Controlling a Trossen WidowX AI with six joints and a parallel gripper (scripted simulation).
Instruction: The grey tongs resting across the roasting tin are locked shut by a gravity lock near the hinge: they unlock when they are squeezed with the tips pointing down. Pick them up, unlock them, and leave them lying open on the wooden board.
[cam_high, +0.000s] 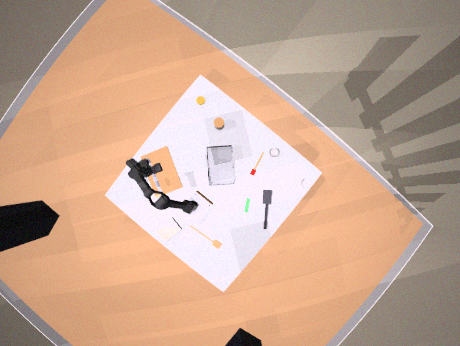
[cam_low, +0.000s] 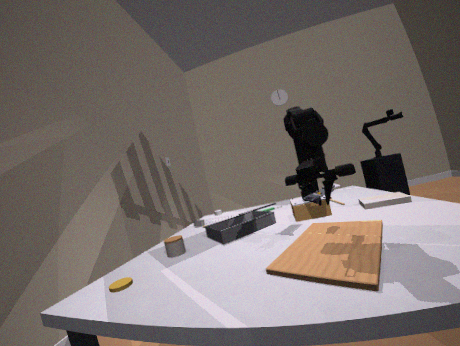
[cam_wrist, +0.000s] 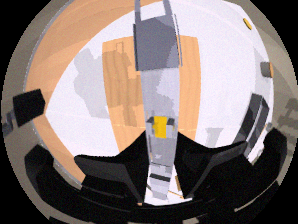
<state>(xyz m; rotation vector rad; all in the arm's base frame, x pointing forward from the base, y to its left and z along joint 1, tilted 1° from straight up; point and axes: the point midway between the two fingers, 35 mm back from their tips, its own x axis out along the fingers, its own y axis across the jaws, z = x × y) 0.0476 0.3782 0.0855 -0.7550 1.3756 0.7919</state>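
Now: the yellow lock piece 1 cm ahead of my gripper tip, 2 cm to the left of it and 4 cm above it. The rest, counted from my gripper tip: roasting tin: 32 cm ahead, 37 cm to the right, 10 cm below; white slab: 35 cm behind, 32 cm to the right, 11 cm below; wooden board: 12 cm below.
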